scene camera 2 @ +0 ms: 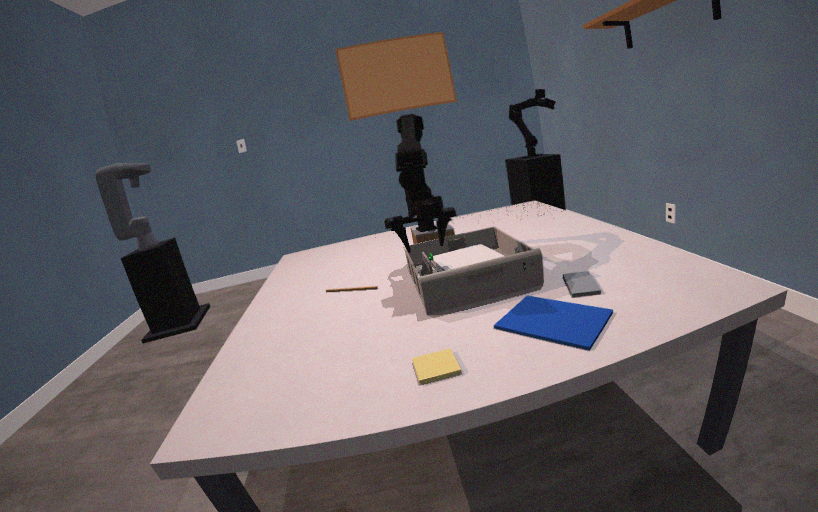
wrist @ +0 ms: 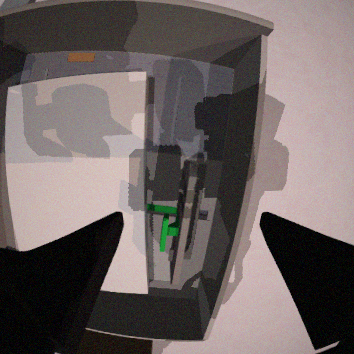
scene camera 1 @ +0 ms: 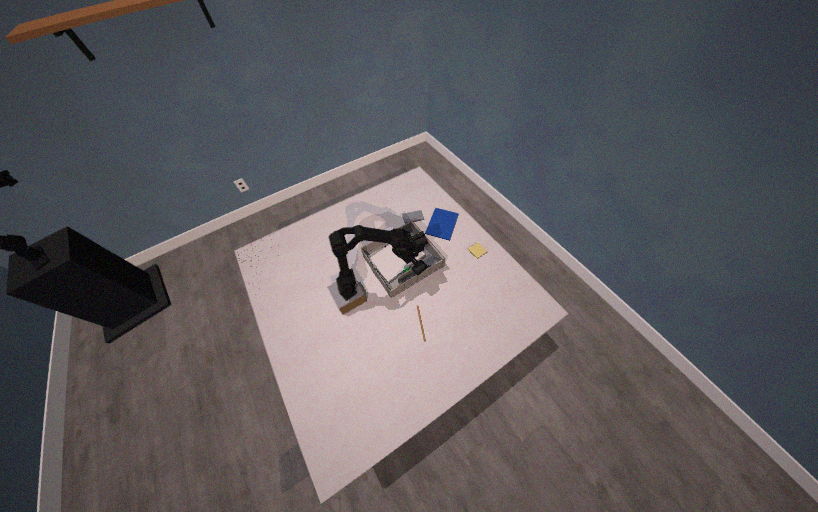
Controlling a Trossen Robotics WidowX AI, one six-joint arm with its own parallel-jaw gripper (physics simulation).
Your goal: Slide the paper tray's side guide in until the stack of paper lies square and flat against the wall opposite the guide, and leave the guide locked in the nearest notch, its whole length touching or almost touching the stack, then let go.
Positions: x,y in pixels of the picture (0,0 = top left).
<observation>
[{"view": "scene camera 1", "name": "blue book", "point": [441,225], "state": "on the table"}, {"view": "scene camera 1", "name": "white paper stack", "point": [389,266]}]
</observation>
